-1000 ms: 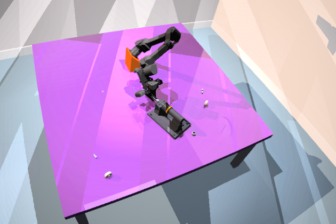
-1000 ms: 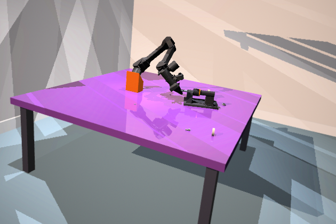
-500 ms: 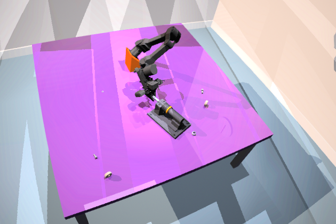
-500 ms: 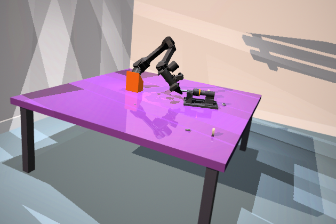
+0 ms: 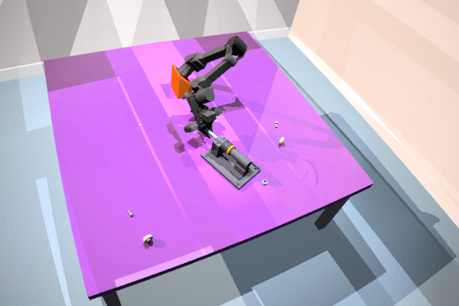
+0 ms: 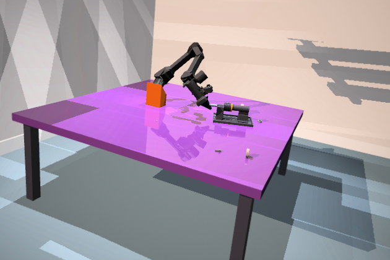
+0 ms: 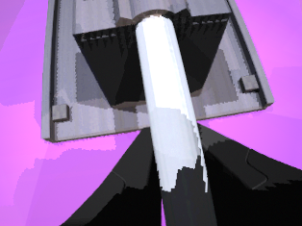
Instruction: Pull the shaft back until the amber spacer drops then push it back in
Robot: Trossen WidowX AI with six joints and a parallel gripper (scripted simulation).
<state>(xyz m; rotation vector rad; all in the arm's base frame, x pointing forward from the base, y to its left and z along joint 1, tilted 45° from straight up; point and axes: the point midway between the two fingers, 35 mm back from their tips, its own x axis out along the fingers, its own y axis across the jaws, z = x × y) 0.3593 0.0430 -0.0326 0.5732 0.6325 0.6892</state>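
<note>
My gripper tip is 5 cm short of the silver shaft, 2 cm to the right of it and 2 cm below it. Round my gripper tip: screw 23 cm ahead, 42 cm to the right, 5 cm below; then black fixture 13 cm ahead, 6 cm to the left, 1 cm below; then amber spacer 11 cm ahead, 5 cm to the left, 2 cm above.
</note>
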